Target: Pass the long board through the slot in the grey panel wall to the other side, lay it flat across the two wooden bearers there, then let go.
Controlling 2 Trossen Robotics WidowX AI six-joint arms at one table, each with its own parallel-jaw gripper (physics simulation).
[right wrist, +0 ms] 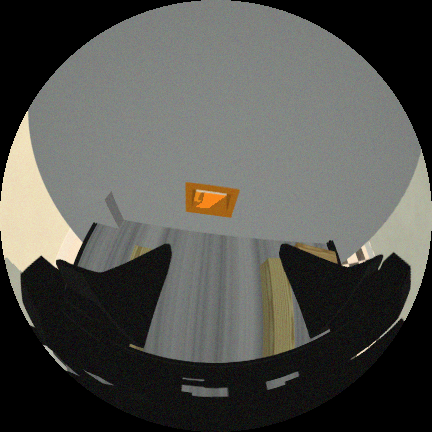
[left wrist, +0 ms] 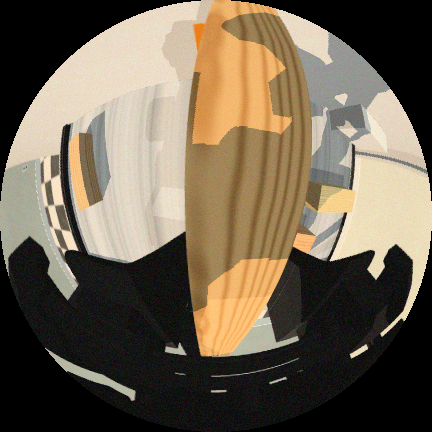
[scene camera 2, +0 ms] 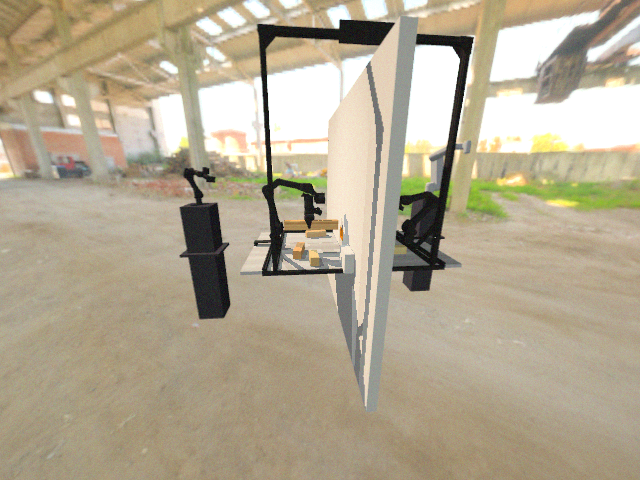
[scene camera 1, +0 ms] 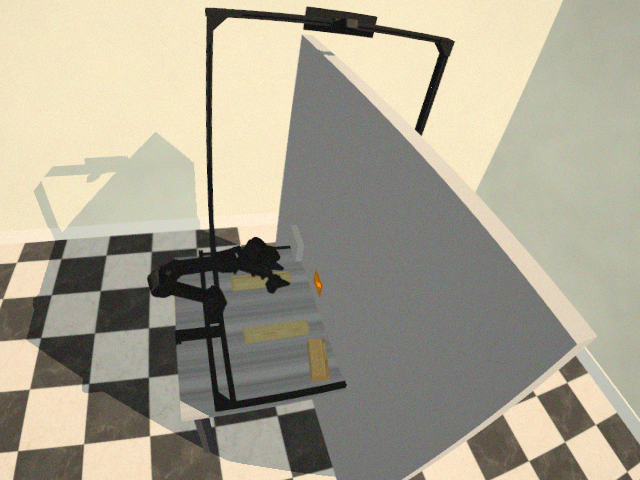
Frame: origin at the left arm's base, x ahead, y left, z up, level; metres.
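Seen in the pictures: left gripper, between the fingertips: (left wrist: 224,232) (scene camera 2: 309,228); right gripper, between the fingertips: (right wrist: 227,250) (scene camera 1: 286,276); right arm's base, origin of its link: (scene camera 2: 408,241) (scene camera 1: 213,316).
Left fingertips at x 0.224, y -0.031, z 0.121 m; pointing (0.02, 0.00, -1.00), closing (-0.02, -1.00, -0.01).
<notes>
Offsets run from my left fingertips to a thing's top centre. "*": to the spot under its first point.
The long board {dx +0.013, dy +0.000, dz +0.051 m} (scene camera 2: 324,225) (left wrist: 240,175) is held roughly level above the table, pointing towards the grey panel wall (scene camera 1: 413,232) (scene camera 2: 356,155) (right wrist: 215,100). My left gripper (scene camera 2: 309,223) (left wrist: 224,232) is shut on it. In the left wrist view a corner of the orange slot frame {dx +0.234, dy -0.013, dz -0.002 m} (left wrist: 199,34) (scene camera 1: 315,279) (right wrist: 232,202) (scene camera 2: 341,233) shows beside the board's far part; the board's far end is cut off. Beyond the wall lie the two wooden bearers, one {dx +0.462, dy +0.138, dz -0.096 m} (scene camera 1: 275,331) (right wrist: 277,310) and another {dx +0.472, dy -0.126, dz -0.096 m} (scene camera 1: 245,282) (right wrist: 141,249). My right gripper (scene camera 1: 285,274) (right wrist: 227,250) is open and empty above them, facing the slot.
A wooden block {dx +0.333, dy +0.284, dz -0.102 m} (scene camera 1: 318,359) (right wrist: 320,251) lies by the wall on the bearers' side. On the board's side lie three blocks {dx +0.062, dy +0.279, dz -0.096 m} (scene camera 2: 315,233) {dx -0.069, dy -0.097, dz -0.090 m} (scene camera 2: 298,250) {dx +0.012, dy -0.227, dz -0.090 m} (scene camera 2: 314,258). A white support {* dx +0.178, dy -0.384, dz -0.067 m} (scene camera 2: 348,259) stands at the wall's foot. A black frame (scene camera 1: 209,129) (scene camera 2: 267,113) surrounds the table.
</notes>
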